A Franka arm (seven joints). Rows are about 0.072 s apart.
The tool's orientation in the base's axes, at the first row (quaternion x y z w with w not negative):
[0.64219 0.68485 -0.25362 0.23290]
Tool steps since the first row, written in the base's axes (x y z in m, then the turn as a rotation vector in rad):
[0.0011 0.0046 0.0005 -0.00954 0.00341 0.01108]
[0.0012 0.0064 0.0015 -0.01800 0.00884 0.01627]
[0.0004 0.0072 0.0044 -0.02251 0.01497 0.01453]
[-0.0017 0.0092 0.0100 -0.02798 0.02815 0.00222]
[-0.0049 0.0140 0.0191 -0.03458 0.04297 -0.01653]
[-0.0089 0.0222 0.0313 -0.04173 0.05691 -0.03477]
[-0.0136 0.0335 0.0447 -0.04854 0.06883 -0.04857]
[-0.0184 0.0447 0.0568 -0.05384 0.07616 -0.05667]
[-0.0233 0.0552 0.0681 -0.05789 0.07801 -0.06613]
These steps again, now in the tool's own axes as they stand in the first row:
[0.0031 0.0013 -0.0034 -0.00391 -0.00989 -0.01059]
[0.0038 0.0014 -0.0053 -0.00256 -0.01833 -0.01801]
[0.0026 0.0005 -0.0080 0.00353 -0.02246 -0.02061]
[0.0007 -0.0018 -0.0136 0.02187 -0.02671 -0.01970]
[-0.0013 -0.0052 -0.0236 0.04568 -0.03171 -0.01494]
[-0.0027 -0.0094 -0.0382 0.06854 -0.03731 -0.00999]
[-0.0024 -0.0142 -0.0557 0.08697 -0.04288 -0.00712]
[-0.0014 -0.0190 -0.0721 0.09812 -0.04744 -0.00564]
[-0.0003 -0.0240 -0.0875 0.10590 -0.05094 0.00040]

